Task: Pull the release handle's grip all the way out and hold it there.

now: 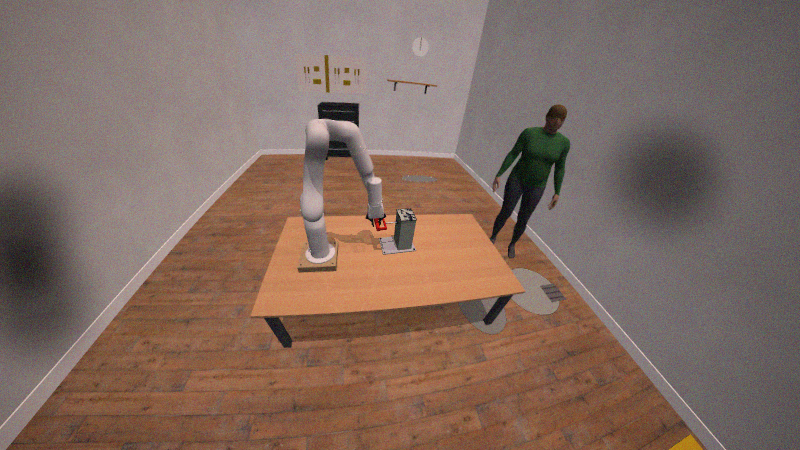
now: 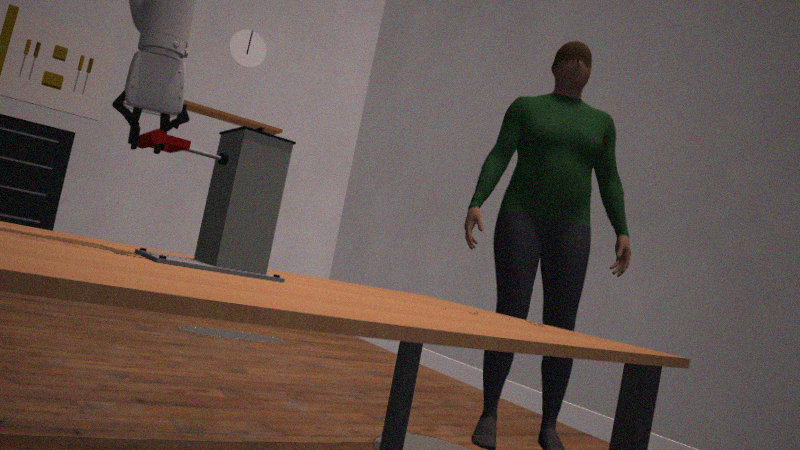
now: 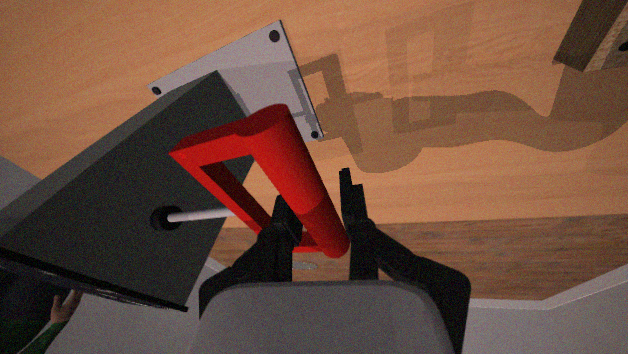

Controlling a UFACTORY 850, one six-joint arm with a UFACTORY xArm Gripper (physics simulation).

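Observation:
The release handle's red loop-shaped grip stands out to the side of the tall grey housing. A length of bare pale rod shows between the grip and the housing's dark collar. My gripper points down and is shut on the grip's outer bar, one finger inside the loop and one outside. The grip hangs well above the table. How much rod remains inside the housing is hidden.
The housing stands on a grey base plate on the wooden table. The arm's mount is at the table's left. A person in a green top stands beyond the table's right side.

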